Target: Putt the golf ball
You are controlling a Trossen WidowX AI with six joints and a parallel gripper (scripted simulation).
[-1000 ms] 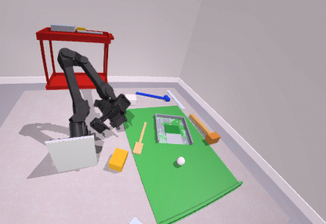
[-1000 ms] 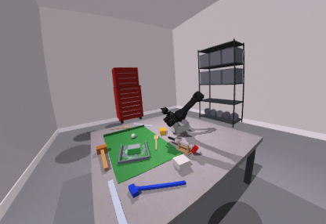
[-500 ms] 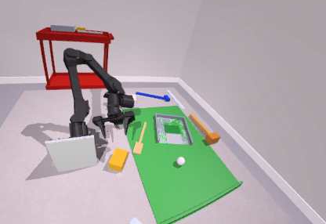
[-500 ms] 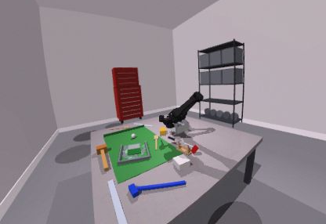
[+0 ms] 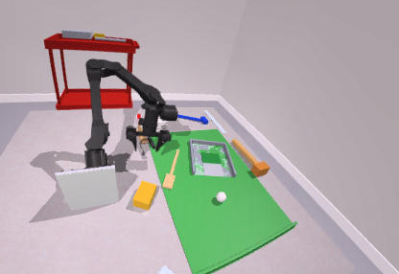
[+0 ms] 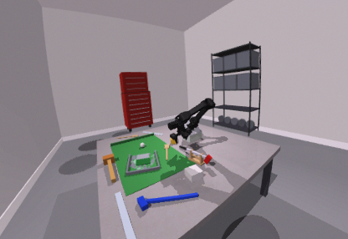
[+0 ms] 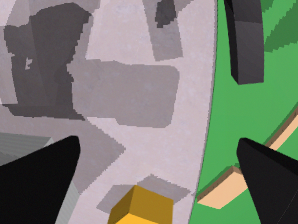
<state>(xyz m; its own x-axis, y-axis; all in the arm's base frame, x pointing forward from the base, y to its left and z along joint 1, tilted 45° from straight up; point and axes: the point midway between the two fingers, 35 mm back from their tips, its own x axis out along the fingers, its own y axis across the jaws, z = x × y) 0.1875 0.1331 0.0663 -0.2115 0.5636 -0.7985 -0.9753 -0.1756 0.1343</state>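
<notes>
Right now the yellow block is 19 cm to the right of my gripper tip, 5 cm below it and 2 cm behind it. From my gripper tip the other things lie so: wooden stand: 20 cm to the left, 4 cm below; green mat: 29 cm ahead, 12 cm to the right, 7 cm below; white block: 32 cm to the left, 11 cm ahead, 5 cm below.
</notes>
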